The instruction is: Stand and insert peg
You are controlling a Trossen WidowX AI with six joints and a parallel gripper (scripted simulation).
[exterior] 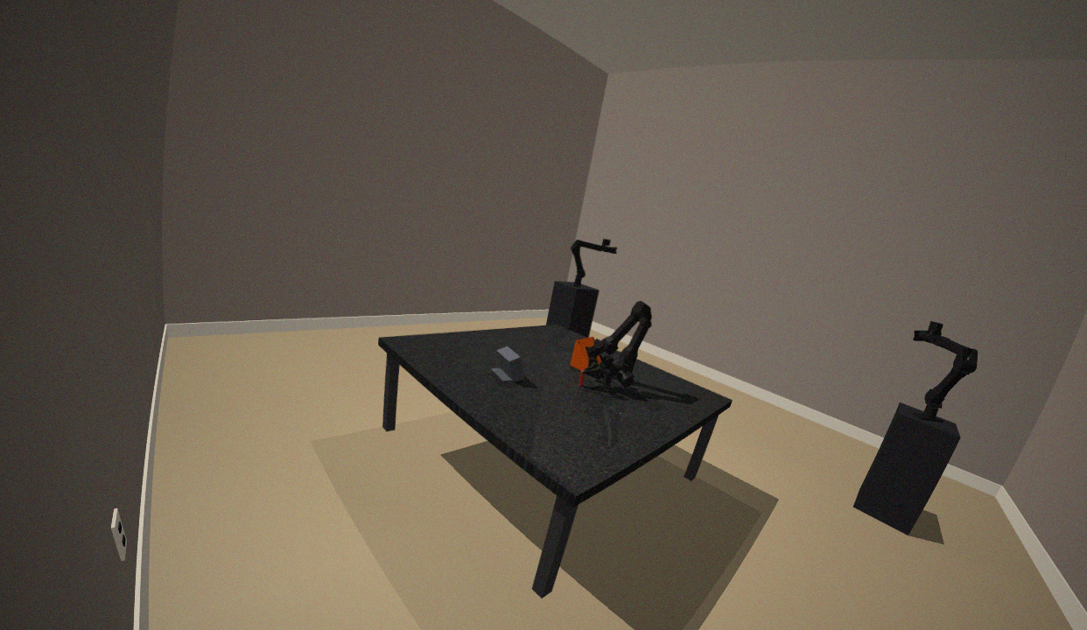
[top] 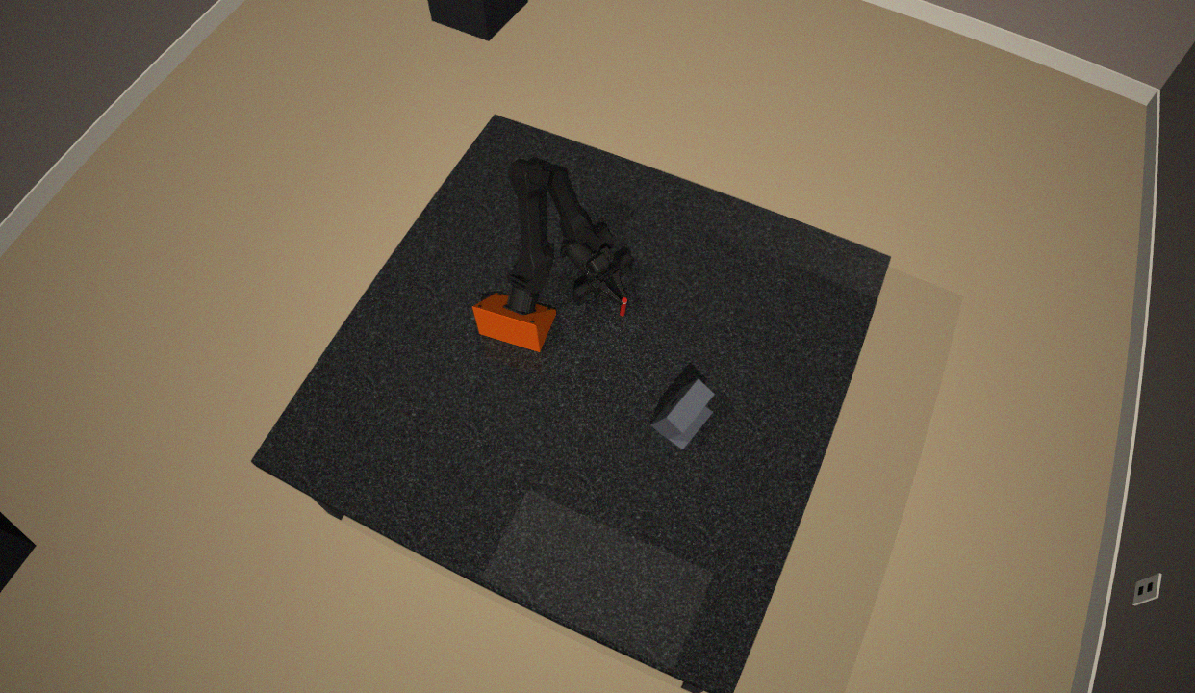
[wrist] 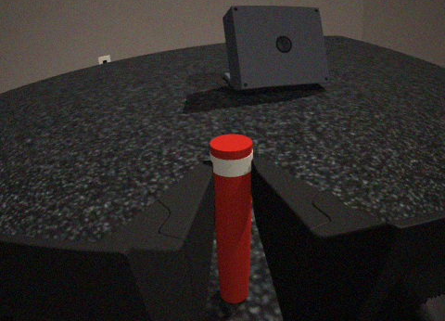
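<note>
My gripper tip is now 10 mm above the red peg. Also, from my gripper tip: grey sloped panel: 270 mm ahead, 190 mm to the right, 20 mm below.
</note>
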